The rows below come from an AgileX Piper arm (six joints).
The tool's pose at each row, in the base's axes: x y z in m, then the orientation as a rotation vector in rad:
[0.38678, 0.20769, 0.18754, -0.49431, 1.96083, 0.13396]
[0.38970, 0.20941, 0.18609, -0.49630, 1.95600, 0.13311]
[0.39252, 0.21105, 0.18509, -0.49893, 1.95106, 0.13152]
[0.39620, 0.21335, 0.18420, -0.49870, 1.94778, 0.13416]
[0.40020, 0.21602, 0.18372, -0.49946, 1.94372, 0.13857]
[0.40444, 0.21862, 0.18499, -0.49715, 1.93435, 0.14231]
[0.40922, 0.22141, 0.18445, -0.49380, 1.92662, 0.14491]
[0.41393, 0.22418, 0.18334, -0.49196, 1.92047, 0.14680]
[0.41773, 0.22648, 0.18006, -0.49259, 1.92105, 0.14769]
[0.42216, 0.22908, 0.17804, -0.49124, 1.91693, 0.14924]
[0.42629, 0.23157, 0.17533, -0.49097, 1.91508, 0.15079]
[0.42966, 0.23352, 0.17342, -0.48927, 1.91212, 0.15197]
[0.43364, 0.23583, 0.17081, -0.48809, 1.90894, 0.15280]
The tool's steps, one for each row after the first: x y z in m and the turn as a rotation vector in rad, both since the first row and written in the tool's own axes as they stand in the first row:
[-0.00022, 0.00058, 0.00363, 0.00005, -0.00418, -0.00274]
[-0.00079, 0.00107, 0.00696, 0.00032, -0.00826, -0.00627]
[-0.00195, 0.00180, 0.01118, -0.00114, -0.01182, -0.00563]
[-0.00369, 0.00269, 0.01560, -0.00424, -0.01621, -0.00503]
[-0.00705, 0.00320, 0.01944, -0.00499, -0.02617, -0.00375]
[-0.00905, 0.00389, 0.02458, -0.00458, -0.03458, -0.00192]
[-0.01050, 0.00467, 0.02991, -0.00452, -0.04110, -0.00111]
[-0.00957, 0.00565, 0.03526, -0.00550, -0.04054, -0.00102]
[-0.01007, 0.00650, 0.04069, -0.00561, -0.04497, -0.00026]
[-0.00981, 0.00746, 0.04613, -0.00642, -0.04701, 0.00023]
[-0.00985, 0.00813, 0.05042, -0.00620, -0.05033, 0.00131]
[-0.00958, 0.00897, 0.05564, -0.00596, -0.05372, 0.00182]

